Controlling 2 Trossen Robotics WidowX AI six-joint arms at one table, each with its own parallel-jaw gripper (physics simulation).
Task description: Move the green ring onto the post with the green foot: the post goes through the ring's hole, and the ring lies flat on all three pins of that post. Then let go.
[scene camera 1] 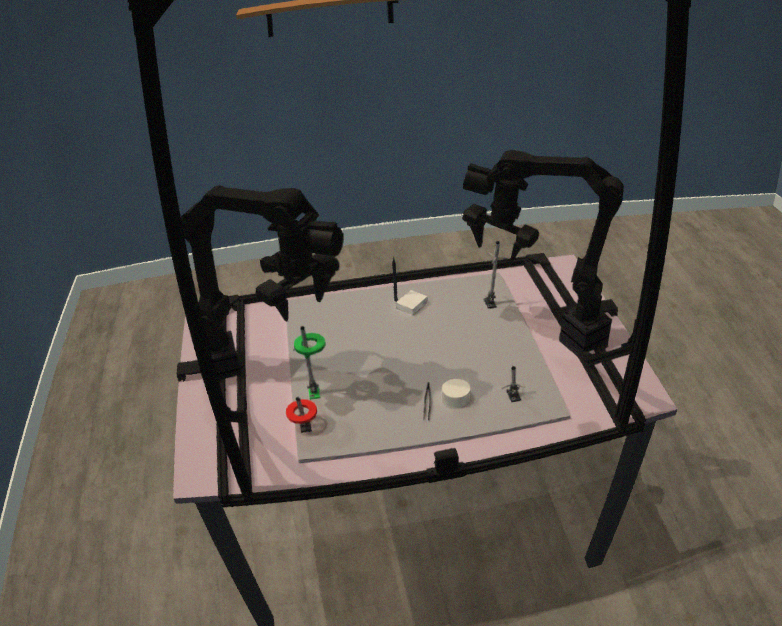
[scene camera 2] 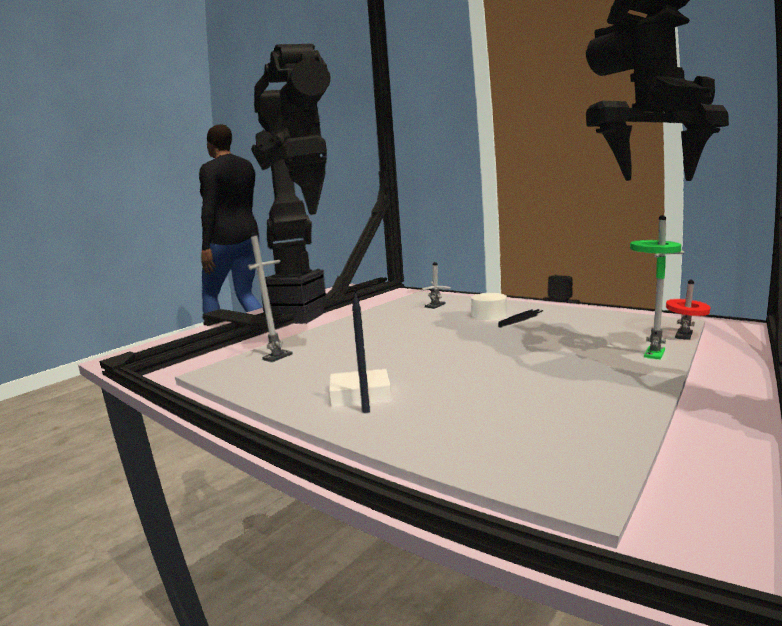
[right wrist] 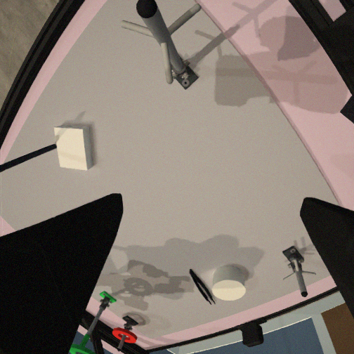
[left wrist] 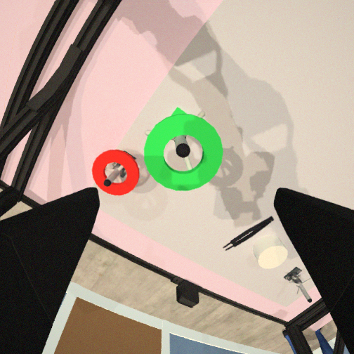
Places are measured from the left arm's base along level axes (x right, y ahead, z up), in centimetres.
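Where they show: left gripper, fingertip midpoint: (scene camera 1: 302, 311) (scene camera 2: 659, 180); right gripper, fingertip midpoint: (scene camera 1: 495, 254) (scene camera 2: 312, 212); left arm's base at its link origin: (scene camera 1: 215, 345); right arm's base at its link origin: (scene camera 1: 587, 315) (scene camera 2: 291, 274).
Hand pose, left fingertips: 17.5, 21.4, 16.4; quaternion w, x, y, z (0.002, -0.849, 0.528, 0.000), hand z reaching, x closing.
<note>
Each offset is from my left fingertips to the top centre of the thing, as dx, dy, dz. "spot": to the spot under its first point.
The green ring @[+0.2, +0.4, -8.4] (scene camera 1: 319, 346) (scene camera 2: 642, 246) (left wrist: 210, 160) encircles the post with the green foot @[spot: -0.2, -0.6, -17.3] (scene camera 1: 309, 372) (scene camera 2: 659, 300) (right wrist: 95, 322). The post comes up through its hole. The ring looks level on the pins; pin ends stick out past its rim in the left wrist view, and one pin crosses the hole. My left gripper (scene camera 1: 301, 308) (scene camera 2: 659, 178) (left wrist: 189, 196) is open and empty above the post's top, apart from the ring. My right gripper (scene camera 1: 496, 251) (right wrist: 213, 204) is open and empty, high near the tall grey post; one finger is hidden in scene camera 2.
A red ring @[+9.7, -5.3, -18.8] (scene camera 1: 313, 411) (scene camera 2: 678, 307) (left wrist: 100, 172) hangs on a short post close to the green-foot post. A tall grey post @[spot: -17.2, +53.8, -15.4] (scene camera 1: 493, 277), another short post @[spot: +18.4, +42.1, -18.3] (scene camera 1: 513, 378), a white cylinder @[+13.8, +29.8, -20.6] (scene camera 1: 455, 393), tweezers (scene camera 1: 427, 401), a white block @[-25.0, +33.2, -22.1] (scene camera 1: 411, 302) and an upright dark pen @[-28.9, +30.0, -10.1] (scene camera 1: 394, 280) stand around.
</note>
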